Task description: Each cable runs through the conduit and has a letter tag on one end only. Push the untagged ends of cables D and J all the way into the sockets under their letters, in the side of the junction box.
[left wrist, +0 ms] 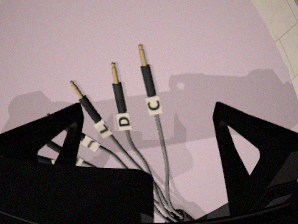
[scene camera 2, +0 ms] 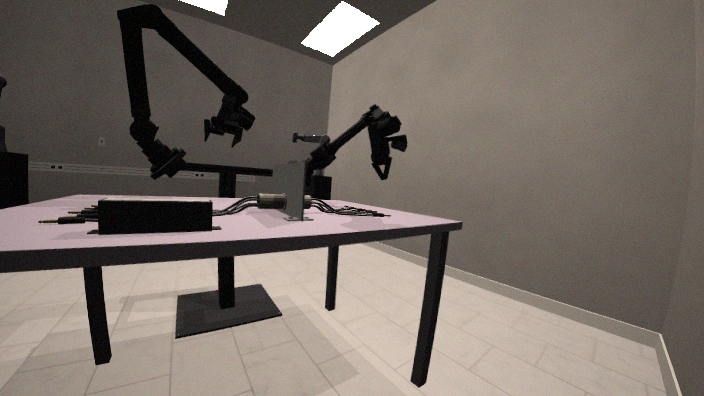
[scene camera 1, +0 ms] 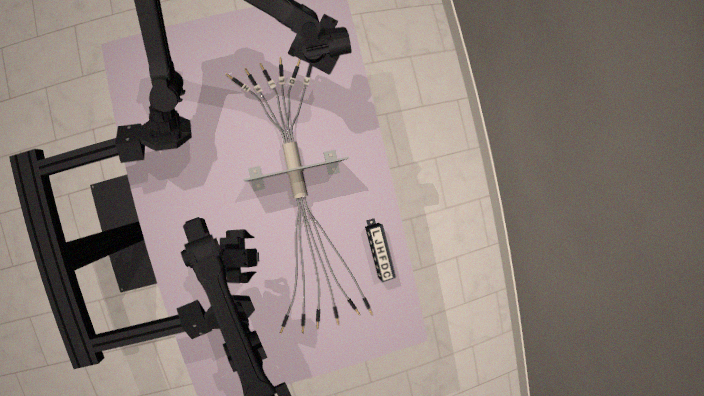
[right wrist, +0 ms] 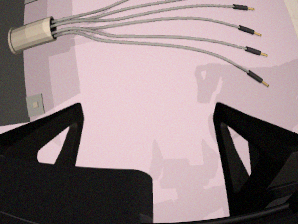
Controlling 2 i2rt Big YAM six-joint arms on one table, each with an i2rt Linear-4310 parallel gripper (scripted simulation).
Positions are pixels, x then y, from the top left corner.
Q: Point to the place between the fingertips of the left gripper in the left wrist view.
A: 148, 109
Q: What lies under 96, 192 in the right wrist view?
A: The right gripper.
